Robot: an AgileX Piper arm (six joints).
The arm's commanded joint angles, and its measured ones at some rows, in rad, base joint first. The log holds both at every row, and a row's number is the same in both.
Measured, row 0:
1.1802, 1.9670, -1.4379, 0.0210, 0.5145, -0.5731
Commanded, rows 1 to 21:
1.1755, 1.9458, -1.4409, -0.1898, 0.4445, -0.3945
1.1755, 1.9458, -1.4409, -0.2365, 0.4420, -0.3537
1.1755, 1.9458, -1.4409, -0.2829, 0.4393, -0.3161
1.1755, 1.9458, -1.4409, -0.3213, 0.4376, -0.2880
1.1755, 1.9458, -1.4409, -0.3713, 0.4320, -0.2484
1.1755, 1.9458, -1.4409, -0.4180, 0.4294, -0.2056
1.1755, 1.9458, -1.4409, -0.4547, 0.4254, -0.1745
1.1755, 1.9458, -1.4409, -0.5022, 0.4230, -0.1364
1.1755, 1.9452, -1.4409, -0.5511, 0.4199, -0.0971
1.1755, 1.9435, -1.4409, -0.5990, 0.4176, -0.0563
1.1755, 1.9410, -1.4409, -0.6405, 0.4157, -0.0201
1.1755, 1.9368, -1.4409, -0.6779, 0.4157, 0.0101
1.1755, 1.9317, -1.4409, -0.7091, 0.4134, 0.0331
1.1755, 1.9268, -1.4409, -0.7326, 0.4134, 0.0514
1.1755, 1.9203, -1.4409, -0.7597, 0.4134, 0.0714
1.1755, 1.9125, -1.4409, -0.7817, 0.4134, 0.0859
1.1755, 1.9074, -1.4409, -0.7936, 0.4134, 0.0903
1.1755, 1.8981, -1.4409, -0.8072, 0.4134, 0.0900
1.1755, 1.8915, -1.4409, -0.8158, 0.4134, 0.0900
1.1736, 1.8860, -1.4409, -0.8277, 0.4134, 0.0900
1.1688, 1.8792, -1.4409, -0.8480, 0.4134, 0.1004
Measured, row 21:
1.1801, 1.9209, -1.4379, -0.7865, 0.4116, 0.0606
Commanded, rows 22 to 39:
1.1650, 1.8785, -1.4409, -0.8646, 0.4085, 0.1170
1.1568, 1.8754, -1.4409, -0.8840, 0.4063, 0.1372
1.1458, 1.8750, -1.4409, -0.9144, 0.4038, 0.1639
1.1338, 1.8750, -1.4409, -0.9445, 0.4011, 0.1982
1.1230, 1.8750, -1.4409, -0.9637, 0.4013, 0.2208
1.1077, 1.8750, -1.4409, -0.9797, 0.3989, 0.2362
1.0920, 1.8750, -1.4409, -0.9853, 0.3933, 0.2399
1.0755, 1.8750, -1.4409, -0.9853, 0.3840, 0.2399
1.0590, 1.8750, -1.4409, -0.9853, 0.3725, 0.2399
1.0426, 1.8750, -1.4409, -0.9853, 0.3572, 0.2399
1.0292, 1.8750, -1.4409, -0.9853, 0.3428, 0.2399
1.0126, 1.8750, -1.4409, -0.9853, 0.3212, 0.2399
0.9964, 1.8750, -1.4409, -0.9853, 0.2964, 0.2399
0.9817, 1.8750, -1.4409, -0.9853, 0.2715, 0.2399
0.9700, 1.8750, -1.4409, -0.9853, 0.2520, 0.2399
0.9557, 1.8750, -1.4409, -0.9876, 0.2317, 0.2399
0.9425, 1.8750, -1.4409, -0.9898, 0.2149, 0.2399
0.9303, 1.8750, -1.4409, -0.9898, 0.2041, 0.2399
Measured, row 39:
0.9873, 1.8868, -1.4379, -0.9847, 0.2254, 0.2265
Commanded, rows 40 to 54:
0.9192, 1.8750, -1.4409, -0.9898, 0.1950, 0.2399
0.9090, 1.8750, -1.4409, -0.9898, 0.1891, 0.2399
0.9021, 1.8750, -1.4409, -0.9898, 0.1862, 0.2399
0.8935, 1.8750, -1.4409, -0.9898, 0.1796, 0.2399
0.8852, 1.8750, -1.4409, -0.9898, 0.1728, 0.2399
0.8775, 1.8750, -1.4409, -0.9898, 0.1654, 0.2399
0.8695, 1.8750, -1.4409, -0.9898, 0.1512, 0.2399
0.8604, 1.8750, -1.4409, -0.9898, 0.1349, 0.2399
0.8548, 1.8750, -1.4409, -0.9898, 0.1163, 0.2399
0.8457, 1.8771, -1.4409, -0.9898, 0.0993, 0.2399
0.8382, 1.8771, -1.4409, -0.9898, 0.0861, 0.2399
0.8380, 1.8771, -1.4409, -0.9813, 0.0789, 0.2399
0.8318, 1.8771, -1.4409, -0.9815, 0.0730, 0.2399
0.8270, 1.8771, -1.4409, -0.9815, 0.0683, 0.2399
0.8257, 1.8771, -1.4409, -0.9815, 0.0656, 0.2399
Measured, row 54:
0.8484, 1.8868, -1.4379, -0.9828, 0.0816, 0.2354
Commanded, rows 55 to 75:
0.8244, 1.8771, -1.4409, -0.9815, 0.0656, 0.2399
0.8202, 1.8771, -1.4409, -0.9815, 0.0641, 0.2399
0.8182, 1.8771, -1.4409, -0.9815, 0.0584, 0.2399
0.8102, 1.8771, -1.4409, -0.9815, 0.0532, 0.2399
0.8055, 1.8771, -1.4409, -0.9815, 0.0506, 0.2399
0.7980, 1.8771, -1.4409, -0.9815, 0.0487, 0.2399
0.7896, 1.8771, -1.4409, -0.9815, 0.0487, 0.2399
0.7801, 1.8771, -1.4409, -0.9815, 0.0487, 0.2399
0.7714, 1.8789, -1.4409, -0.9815, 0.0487, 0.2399
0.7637, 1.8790, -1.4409, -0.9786, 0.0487, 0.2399
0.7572, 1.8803, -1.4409, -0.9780, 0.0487, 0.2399
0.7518, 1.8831, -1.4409, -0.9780, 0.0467, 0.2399
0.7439, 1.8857, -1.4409, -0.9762, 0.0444, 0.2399
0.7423, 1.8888, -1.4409, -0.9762, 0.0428, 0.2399
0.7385, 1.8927, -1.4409, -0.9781, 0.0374, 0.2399
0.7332, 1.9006, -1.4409, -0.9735, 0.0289, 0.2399
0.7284, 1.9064, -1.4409, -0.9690, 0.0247, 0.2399
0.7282, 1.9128, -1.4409, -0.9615, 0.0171, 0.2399
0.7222, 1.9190, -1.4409, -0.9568, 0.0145, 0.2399
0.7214, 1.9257, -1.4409, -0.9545, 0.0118, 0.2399
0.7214, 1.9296, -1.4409, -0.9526, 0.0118, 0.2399
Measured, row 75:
0.7372, 1.9011, -1.4421, -0.9676, 0.0000, 0.2380
